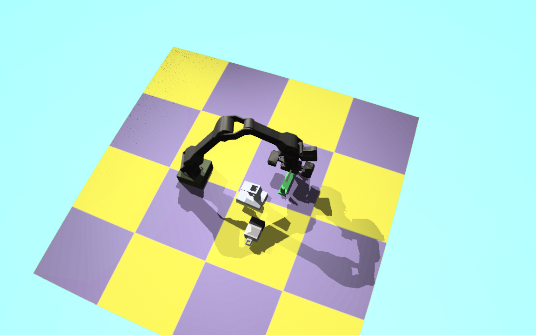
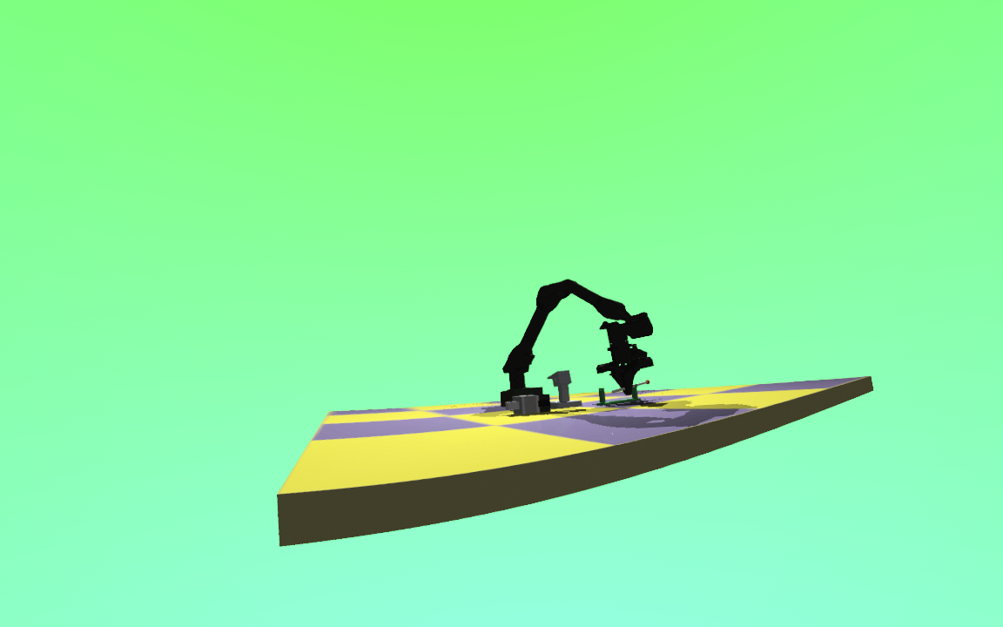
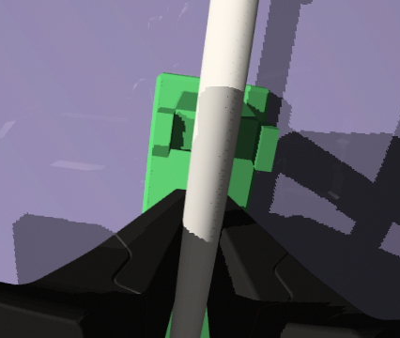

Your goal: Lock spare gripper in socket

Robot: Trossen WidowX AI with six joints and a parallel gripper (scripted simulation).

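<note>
The green cradle lies 4 cm to the right of my gripper tip and 1 cm above it. Also, from my gripper tip: spare gripper 32 cm to the right; then socket 18 cm to the right, 8 cm behind, 3 cm above.
</note>
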